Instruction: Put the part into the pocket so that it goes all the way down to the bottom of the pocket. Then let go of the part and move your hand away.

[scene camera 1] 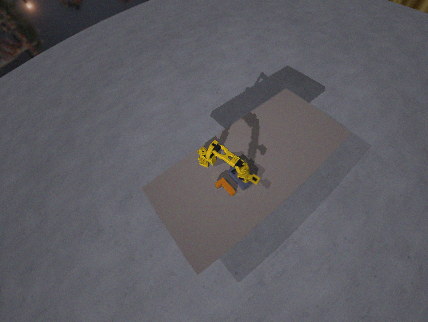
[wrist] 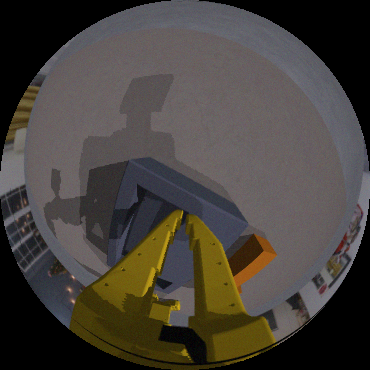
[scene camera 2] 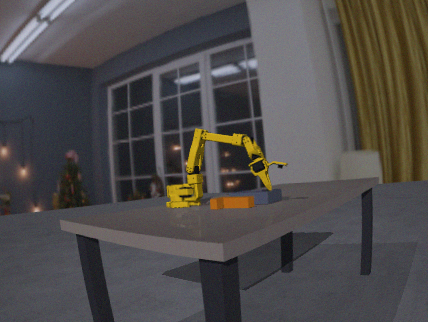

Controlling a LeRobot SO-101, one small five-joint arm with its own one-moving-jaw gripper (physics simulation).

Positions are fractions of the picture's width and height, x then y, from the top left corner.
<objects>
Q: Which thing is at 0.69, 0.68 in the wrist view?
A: An orange L-shaped part.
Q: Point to a blue-grey pocket block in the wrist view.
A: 0.40, 0.51
</objects>
